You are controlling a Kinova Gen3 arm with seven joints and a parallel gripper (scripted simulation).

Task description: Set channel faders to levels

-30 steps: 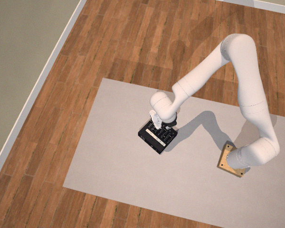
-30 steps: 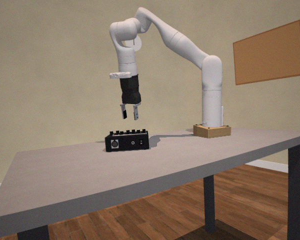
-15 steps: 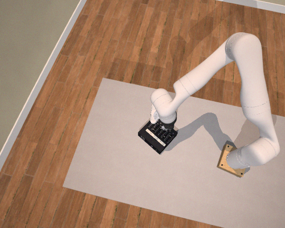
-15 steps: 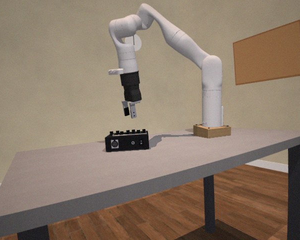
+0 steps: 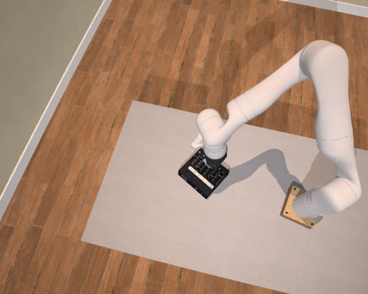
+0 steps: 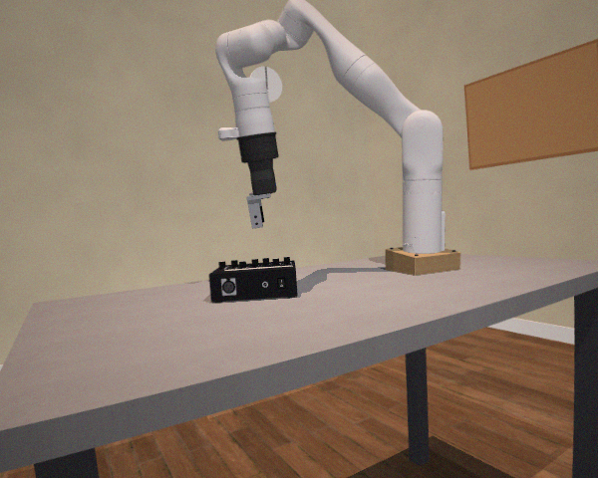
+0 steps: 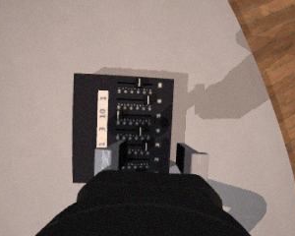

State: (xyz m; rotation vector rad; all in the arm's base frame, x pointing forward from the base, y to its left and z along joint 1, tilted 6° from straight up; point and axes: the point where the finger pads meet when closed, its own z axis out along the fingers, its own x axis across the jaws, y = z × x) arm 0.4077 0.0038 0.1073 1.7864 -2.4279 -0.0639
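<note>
The master fader cap is 9 cm below my hand, 8 cm ahead of it and 2 cm to the right of it.
</note>
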